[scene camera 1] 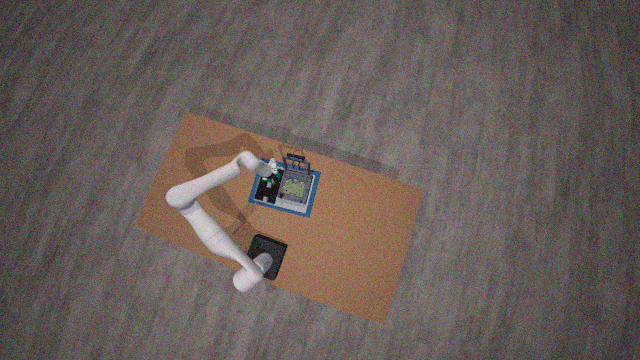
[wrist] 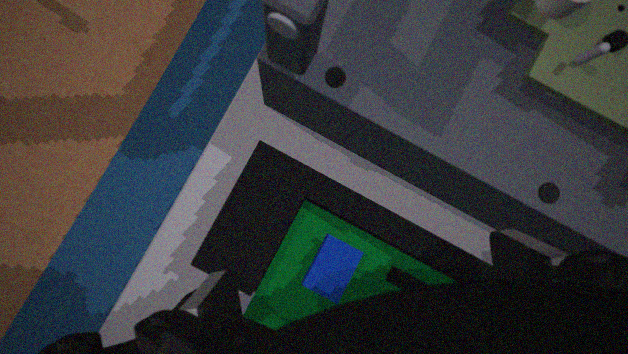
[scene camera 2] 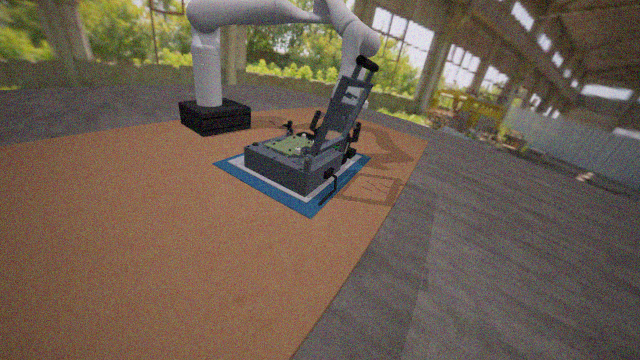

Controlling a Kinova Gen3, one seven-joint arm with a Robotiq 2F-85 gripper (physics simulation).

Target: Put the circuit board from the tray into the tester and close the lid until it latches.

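The green circuit board, with a blue chip, lies in the black tray to the left of the tester. The grey tester has a pale green bed, and its lid stands open and tilted back. My gripper is open and empty, low over the board, with a finger on either side of it. In scene camera 2 the lid hides most of the gripper. Dark gripper parts fill the bottom of the wrist view.
Tray and tester sit on a white sheet on a blue mat on the brown table. The arm's black base stands at the table's near edge. A black latch lever sticks out from the tester's side.
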